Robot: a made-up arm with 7 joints. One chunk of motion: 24 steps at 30 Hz.
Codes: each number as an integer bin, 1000 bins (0 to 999) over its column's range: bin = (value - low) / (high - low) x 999, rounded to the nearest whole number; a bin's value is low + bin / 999 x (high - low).
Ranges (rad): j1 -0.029..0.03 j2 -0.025..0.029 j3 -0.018..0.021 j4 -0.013..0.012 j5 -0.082..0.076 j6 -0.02..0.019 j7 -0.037..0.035
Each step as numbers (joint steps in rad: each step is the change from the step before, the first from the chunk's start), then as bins.
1 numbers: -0.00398 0.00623 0.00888 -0.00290 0.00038 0.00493 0.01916
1 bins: 424 578 689 404 521 639 779
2 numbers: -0.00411 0.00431 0.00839 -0.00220 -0.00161 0.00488 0.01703
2 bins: 421 542 676 432 508 637 750
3 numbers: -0.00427 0.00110 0.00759 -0.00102 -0.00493 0.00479 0.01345
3 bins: 419 483 655 479 487 635 700
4 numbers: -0.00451 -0.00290 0.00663 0.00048 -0.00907 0.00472 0.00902
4 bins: 415 409 631 539 461 633 639
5 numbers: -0.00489 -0.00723 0.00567 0.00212 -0.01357 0.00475 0.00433
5 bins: 408 329 606 604 433 634 573
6 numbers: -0.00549 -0.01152 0.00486 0.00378 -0.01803 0.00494 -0.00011
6 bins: 398 249 586 671 404 639 512
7 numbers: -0.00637 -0.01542 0.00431 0.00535 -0.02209 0.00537 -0.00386
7 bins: 383 177 571 733 379 650 460
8 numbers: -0.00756 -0.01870 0.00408 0.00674 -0.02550 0.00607 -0.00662
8 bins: 363 117 566 789 357 668 422
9 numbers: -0.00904 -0.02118 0.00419 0.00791 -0.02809 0.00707 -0.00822
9 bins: 338 71 568 836 341 693 399
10 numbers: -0.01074 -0.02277 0.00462 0.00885 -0.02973 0.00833 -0.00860
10 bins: 309 41 579 873 330 726 394
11 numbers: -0.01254 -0.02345 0.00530 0.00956 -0.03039 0.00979 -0.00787
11 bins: 279 29 597 901 326 763 404
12 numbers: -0.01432 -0.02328 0.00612 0.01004 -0.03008 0.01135 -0.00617
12 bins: 249 32 618 921 328 803 428
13 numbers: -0.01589 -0.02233 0.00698 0.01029 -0.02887 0.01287 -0.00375
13 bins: 222 49 640 931 336 842 461
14 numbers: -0.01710 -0.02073 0.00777 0.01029 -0.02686 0.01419 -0.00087
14 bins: 201 79 660 931 349 876 501
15 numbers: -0.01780 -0.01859 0.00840 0.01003 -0.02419 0.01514 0.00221
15 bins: 190 119 676 920 366 900 544
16 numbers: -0.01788 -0.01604 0.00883 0.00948 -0.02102 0.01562 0.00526
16 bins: 188 166 687 898 386 912 586
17 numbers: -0.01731 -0.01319 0.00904 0.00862 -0.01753 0.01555 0.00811
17 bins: 198 218 693 864 408 911 626
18 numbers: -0.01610 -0.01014 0.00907 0.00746 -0.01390 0.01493 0.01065
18 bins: 218 275 693 818 431 895 661
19 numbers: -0.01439 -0.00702 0.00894 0.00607 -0.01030 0.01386 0.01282
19 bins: 247 333 690 762 453 867 691
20 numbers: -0.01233 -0.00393 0.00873 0.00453 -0.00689 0.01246 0.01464
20 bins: 282 390 685 700 475 831 717
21 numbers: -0.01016 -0.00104 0.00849 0.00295 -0.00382 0.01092 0.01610
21 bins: 319 443 679 637 494 792 737
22 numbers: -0.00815 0.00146 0.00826 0.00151 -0.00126 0.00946 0.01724
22 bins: 353 490 673 580 511 755 753
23 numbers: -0.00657 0.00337 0.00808 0.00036 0.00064 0.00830 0.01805
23 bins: 380 525 668 534 523 725 764
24 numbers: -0.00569 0.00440 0.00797 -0.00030 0.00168 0.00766 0.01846
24 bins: 395 544 665 507 529 709 770
